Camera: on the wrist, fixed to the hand. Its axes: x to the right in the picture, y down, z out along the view.
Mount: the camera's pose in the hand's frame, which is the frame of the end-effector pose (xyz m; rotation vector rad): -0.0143 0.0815 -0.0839 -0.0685 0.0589 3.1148
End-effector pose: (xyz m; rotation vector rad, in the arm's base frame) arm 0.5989 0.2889 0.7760 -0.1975 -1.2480 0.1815
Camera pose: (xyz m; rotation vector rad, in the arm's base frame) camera 0.6720 0.3602 0.7172 1.8182 -0.2958 -2.3813
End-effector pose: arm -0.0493 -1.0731 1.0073 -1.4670 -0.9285 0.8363
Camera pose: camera 0.0270 -1.1251 0.9340 1.0922 -1.6091 -1.4324
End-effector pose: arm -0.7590 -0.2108 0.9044 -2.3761 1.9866 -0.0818
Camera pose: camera -0.8473 -0.2111 0.9825 -1.9794 -2.4328 -0.0656
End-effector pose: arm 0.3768 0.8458 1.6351 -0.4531 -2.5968 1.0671
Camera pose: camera 0.4363 0.9475 1.6316 2.3636 -0.3633 -0.3363
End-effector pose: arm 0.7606 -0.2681 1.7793 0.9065 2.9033 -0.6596
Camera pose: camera 0.8253 -0.1815 1.8263 2.6257 -0.7664 0.1061
